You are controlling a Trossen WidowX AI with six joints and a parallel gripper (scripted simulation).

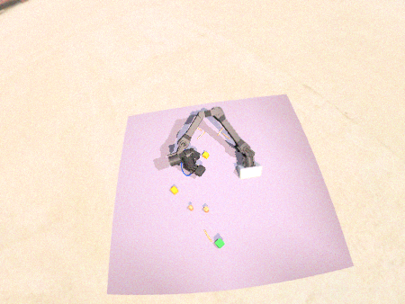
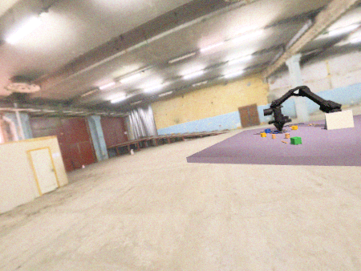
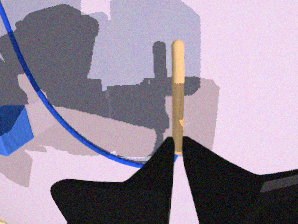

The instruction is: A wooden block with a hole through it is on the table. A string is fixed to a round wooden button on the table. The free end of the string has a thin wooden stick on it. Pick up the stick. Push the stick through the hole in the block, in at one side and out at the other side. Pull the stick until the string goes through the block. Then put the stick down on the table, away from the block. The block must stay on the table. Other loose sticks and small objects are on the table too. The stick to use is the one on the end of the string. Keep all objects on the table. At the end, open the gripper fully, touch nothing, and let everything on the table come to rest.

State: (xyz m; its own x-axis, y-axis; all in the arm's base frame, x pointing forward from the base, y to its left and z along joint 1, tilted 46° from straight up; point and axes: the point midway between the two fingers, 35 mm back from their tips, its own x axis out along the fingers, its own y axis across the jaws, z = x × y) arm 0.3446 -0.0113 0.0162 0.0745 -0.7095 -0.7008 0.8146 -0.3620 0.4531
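Right now my gripper tip is 12 cm to the left of the yellow cube and 9 cm past it. The rest, counted from my gripper tip: thin wooden stick: 1 cm to the right, 1 cm behind; blue cube: 12 cm ahead, 10 cm to the right, 1 cm above; round wooden button: 23 cm to the right, 5 cm ahead, 1 cm below.
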